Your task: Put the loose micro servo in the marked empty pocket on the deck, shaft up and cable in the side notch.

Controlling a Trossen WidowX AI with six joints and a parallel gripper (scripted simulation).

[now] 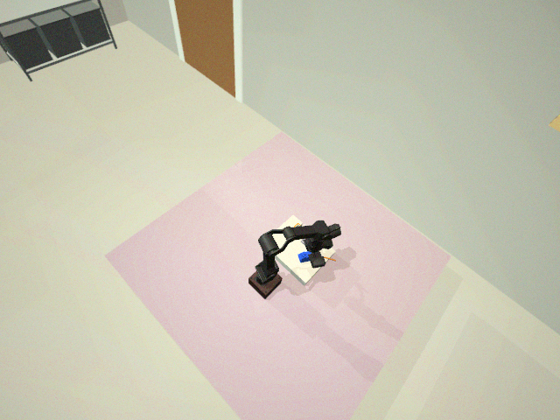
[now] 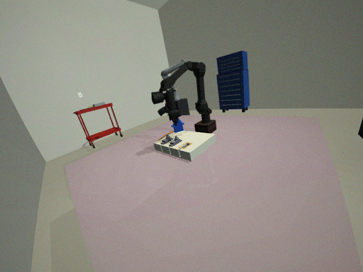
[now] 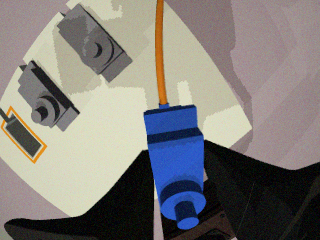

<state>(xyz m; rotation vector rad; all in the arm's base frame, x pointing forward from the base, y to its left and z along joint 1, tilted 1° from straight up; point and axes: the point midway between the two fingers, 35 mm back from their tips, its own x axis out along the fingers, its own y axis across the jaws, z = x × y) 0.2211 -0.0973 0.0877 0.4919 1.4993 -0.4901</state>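
Right now my gripper tip is 1 cm past the white deck, 8 cm to the right of it and 10 cm above it.
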